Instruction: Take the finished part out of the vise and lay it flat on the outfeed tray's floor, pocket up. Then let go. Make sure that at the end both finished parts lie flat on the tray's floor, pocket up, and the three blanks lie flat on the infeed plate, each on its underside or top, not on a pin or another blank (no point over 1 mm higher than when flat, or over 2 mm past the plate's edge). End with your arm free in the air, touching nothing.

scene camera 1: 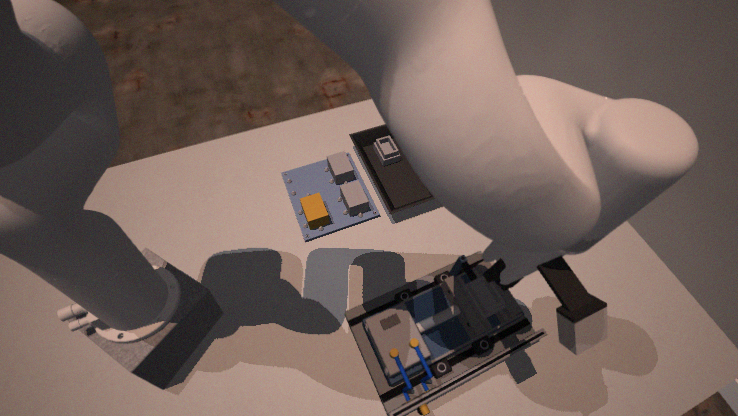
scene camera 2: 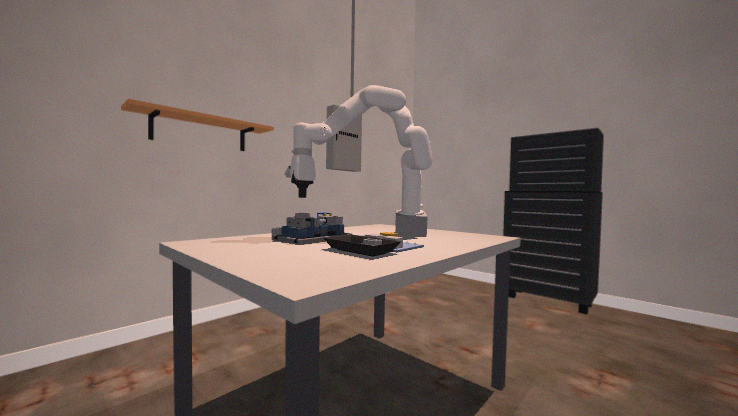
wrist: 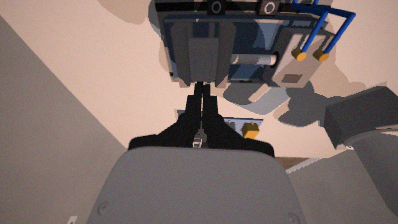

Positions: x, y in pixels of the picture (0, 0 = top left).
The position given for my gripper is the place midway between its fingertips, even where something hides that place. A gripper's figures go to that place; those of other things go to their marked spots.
My gripper [scene camera 1: 501, 279] is 54 cm from the lens. A block [scene camera 1: 315, 211] is 71 cm from the lens.
